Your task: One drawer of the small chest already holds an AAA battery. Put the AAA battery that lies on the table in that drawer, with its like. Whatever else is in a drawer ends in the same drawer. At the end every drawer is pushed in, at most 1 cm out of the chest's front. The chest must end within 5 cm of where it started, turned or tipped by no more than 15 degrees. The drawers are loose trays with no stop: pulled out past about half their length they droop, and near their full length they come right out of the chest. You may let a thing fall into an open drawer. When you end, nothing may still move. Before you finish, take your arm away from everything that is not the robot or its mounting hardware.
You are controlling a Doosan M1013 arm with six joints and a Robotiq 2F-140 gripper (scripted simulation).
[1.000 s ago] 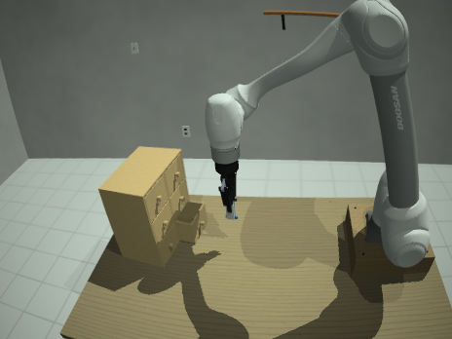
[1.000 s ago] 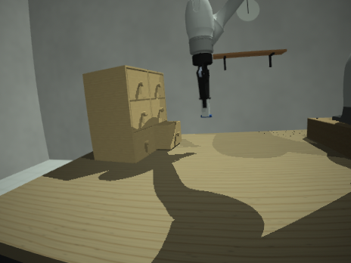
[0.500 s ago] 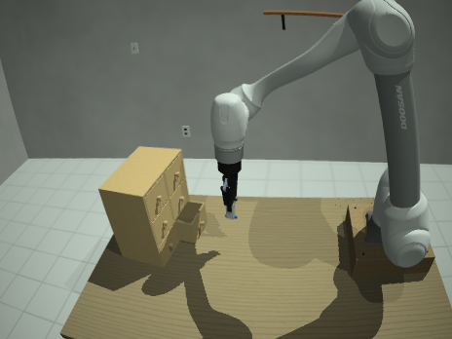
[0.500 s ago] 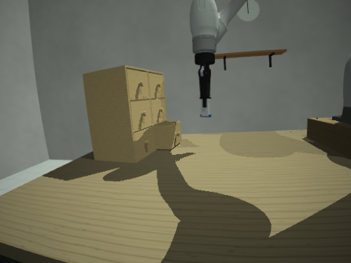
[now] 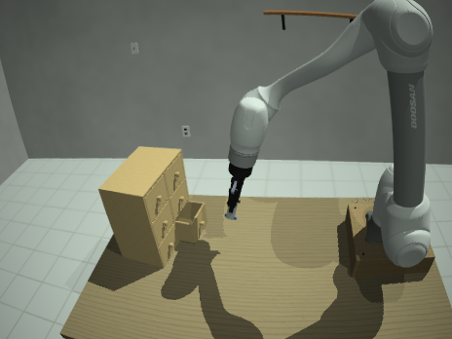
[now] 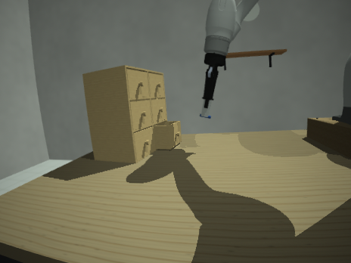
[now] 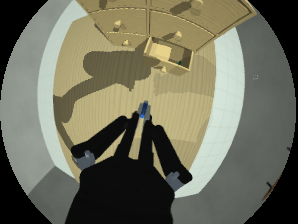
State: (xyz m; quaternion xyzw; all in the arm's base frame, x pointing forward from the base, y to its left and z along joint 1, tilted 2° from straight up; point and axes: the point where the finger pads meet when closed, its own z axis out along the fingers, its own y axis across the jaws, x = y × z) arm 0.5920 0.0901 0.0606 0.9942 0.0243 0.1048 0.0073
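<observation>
My hand is 3 cm above the blue AAA battery and 1 cm short of it.
</observation>
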